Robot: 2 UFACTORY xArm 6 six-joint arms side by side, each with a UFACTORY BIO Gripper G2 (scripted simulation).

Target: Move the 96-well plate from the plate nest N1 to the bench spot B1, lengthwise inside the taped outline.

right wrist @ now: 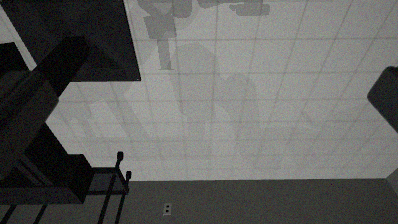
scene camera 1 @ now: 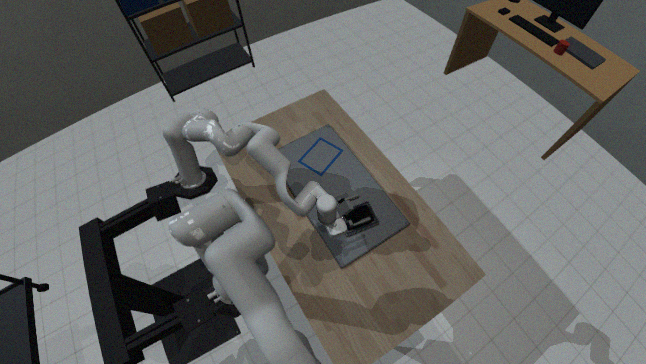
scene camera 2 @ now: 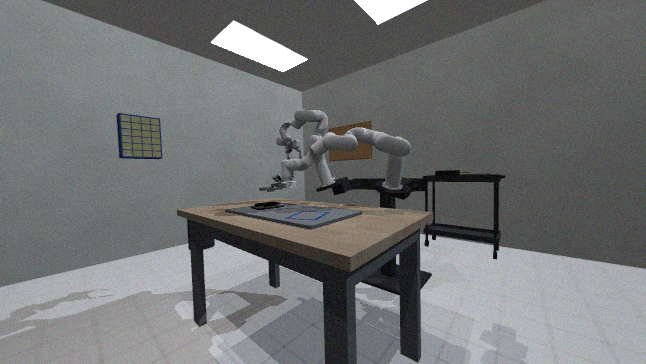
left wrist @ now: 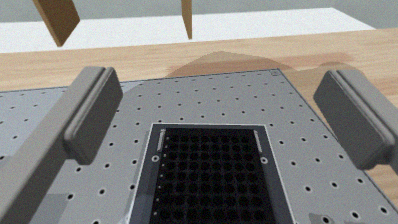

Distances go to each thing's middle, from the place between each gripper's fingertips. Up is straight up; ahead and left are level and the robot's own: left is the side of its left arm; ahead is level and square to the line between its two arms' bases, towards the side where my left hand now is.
The black 96-well plate (left wrist: 214,149) is 90 mm below my left hand.
I see my right gripper 58 cm short of the black 96-well plate, 45 cm to the right of it and 32 cm above it.
